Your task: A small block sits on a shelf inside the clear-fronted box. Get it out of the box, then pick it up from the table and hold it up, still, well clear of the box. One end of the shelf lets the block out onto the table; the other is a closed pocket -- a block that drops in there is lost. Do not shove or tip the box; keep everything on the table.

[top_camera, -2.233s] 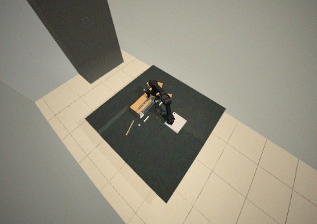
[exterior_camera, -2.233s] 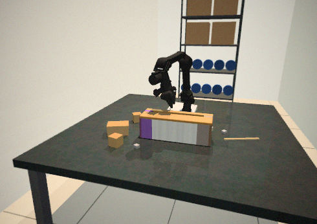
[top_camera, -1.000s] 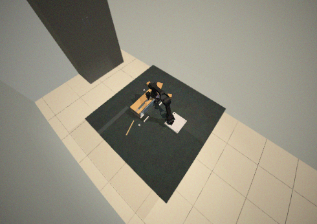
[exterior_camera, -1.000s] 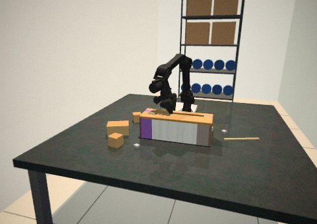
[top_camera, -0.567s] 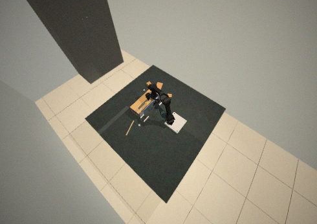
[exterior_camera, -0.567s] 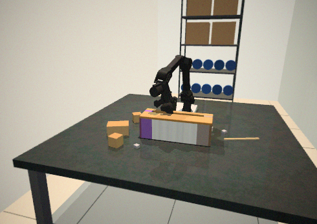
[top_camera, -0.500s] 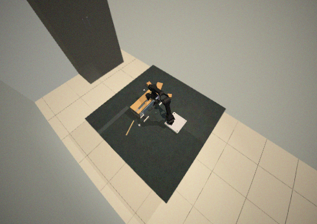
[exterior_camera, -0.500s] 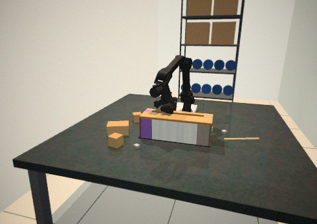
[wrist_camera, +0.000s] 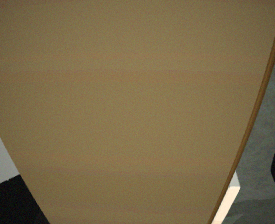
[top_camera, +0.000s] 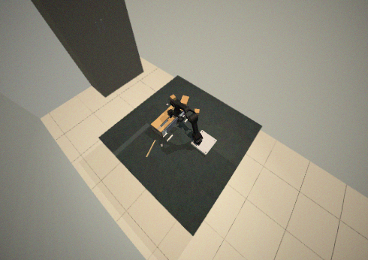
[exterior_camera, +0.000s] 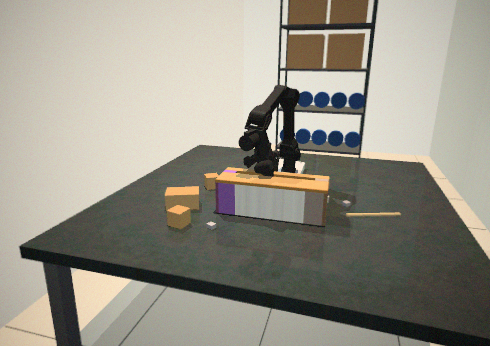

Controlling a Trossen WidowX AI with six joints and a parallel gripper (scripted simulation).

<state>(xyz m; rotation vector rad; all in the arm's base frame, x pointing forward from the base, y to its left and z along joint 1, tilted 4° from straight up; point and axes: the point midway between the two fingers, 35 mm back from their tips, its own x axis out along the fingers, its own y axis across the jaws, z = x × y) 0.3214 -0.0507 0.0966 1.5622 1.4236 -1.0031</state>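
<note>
Right now the small tan block is 5 cm ahead of my gripper tip and 2 cm to the left of it. The rest, counted from my gripper tip: thin wooden stick 36 cm to the left, 8 cm below, 3 cm ahead; then box 3 cm ahead, 2 cm below, 1 cm to the left.
</note>
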